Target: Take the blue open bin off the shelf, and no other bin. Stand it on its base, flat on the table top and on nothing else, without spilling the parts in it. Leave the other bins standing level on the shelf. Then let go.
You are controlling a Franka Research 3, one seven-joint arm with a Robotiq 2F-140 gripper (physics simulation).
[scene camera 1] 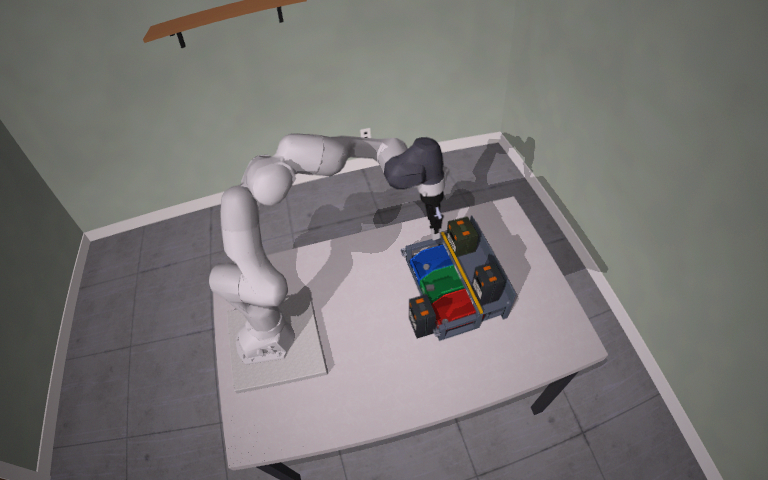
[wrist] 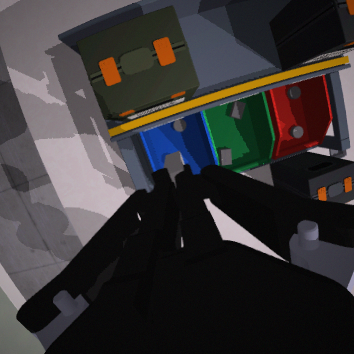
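Observation:
The blue open bin (scene camera 1: 432, 261) (wrist: 192, 142) sits at one end of the shelf's lower level, with grey parts in it. The green bin (scene camera 1: 445, 278) (wrist: 252, 125) stands beside it, and the red bin (scene camera 1: 454, 306) (wrist: 311, 112) is beyond the green one; both hold grey parts. The grey-blue shelf (scene camera 1: 461, 327) (wrist: 131, 162) has a yellow front strip. My gripper (scene camera 1: 435, 233) (wrist: 176, 164) is shut with nothing between its fingertips. It hangs above the blue bin's end of the shelf, and the fingers hide part of this bin in the wrist view.
A green case (scene camera 1: 464, 236) (wrist: 137, 62) and a black case (scene camera 1: 489, 283) (wrist: 312, 32) stand on the shelf's upper level. Another black case (scene camera 1: 421, 316) (wrist: 317, 175) stands on the table (scene camera 1: 368, 396) in front of the red bin.

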